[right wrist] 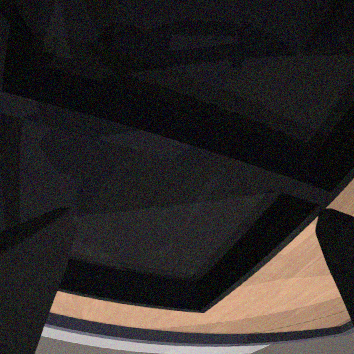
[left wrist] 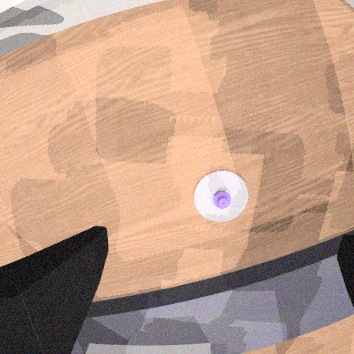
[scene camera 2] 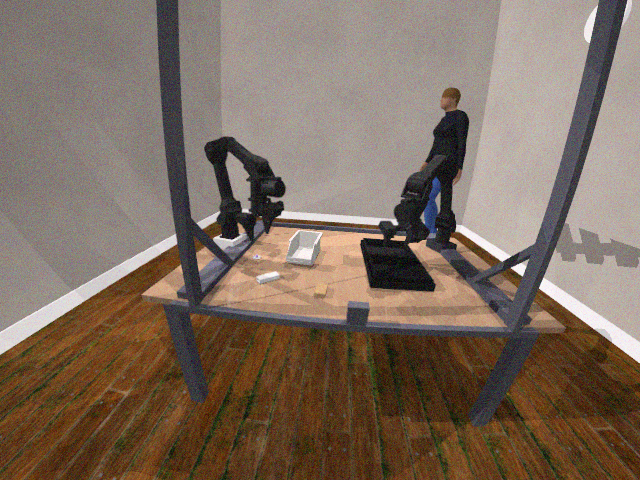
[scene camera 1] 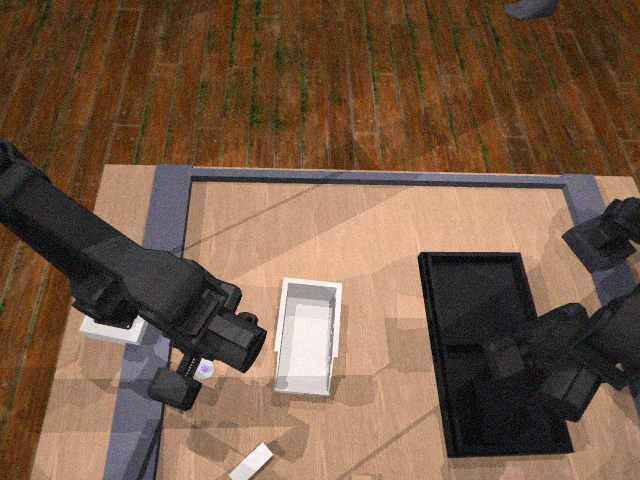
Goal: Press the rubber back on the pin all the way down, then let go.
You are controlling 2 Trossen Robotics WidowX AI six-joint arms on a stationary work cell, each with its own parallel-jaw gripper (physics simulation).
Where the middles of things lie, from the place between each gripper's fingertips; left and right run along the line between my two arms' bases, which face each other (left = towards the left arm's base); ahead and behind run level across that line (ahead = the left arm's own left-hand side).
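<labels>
With my right hand I am 6 cm above the black tray (scene camera 1: 469,297). The white bin (scene camera 1: 307,338) is 4 cm below that same right hand, and it is also 33 cm to the left of it and 7 cm ahead of it.
My left gripper is 50 mm above the white bin, 170 mm to the left of it and 20 mm short of it. As for the black tray, I find it 70 mm below my left hand, 500 mm to the right of it and 50 mm behind it.
</labels>
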